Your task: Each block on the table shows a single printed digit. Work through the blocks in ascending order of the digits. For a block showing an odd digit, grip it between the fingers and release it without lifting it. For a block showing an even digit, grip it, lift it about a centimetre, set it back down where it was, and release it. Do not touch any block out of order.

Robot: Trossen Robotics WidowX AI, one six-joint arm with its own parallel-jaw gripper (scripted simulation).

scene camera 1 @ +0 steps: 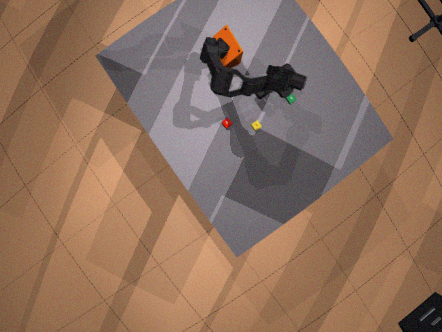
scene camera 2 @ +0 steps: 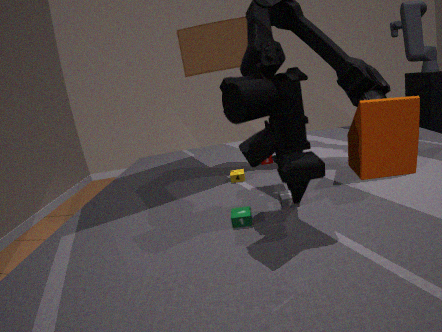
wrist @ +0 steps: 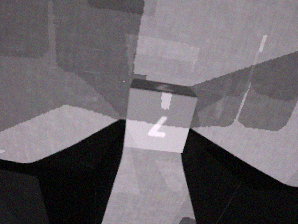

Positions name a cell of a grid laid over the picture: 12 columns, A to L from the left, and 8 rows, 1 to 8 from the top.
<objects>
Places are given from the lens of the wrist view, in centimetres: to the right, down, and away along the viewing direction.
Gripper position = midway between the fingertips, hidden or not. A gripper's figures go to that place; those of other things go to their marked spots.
my gripper (wrist: G5): 0, 1, 10
grey block (wrist: G5): 0, 0, 8
</objects>
